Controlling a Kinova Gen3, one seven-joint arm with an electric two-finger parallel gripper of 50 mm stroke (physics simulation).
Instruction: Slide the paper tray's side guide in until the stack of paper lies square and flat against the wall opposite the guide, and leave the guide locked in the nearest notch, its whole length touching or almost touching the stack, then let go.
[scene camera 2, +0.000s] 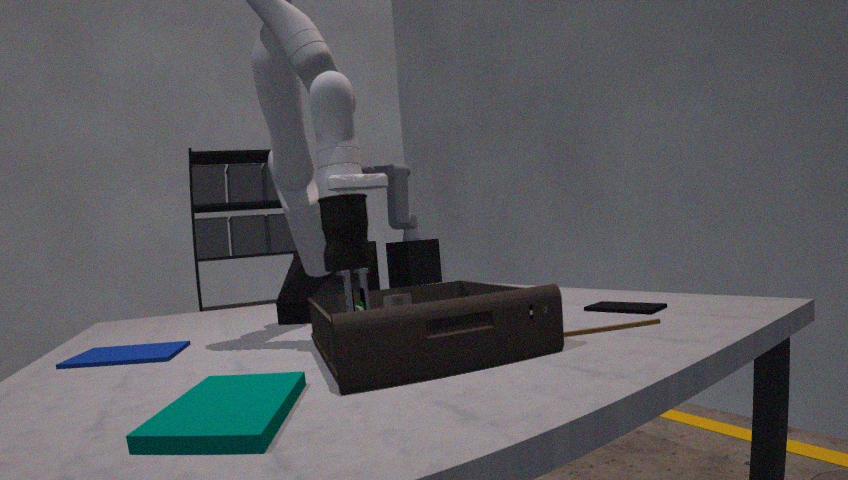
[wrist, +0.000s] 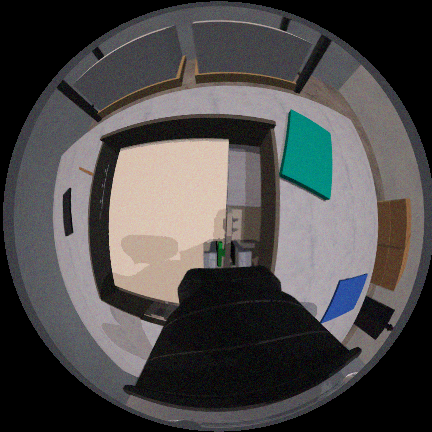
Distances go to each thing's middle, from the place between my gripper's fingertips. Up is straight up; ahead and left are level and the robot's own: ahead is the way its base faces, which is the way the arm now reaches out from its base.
I see my gripper 6 cm short of the cream paper stack (wrist: 168, 198), 9 cm to the right of it and 4 cm above it. Also, from my hand: black flat plate (scene camera 2: 604, 306): 19 cm ahead, 48 cm to the left, 6 cm below; blue block (scene camera 2: 157, 352): 32 cm behind, 34 cm to the right, 6 cm below; teal slab (scene camera 2: 230, 414): 14 cm ahead, 24 cm to the right, 6 cm below.
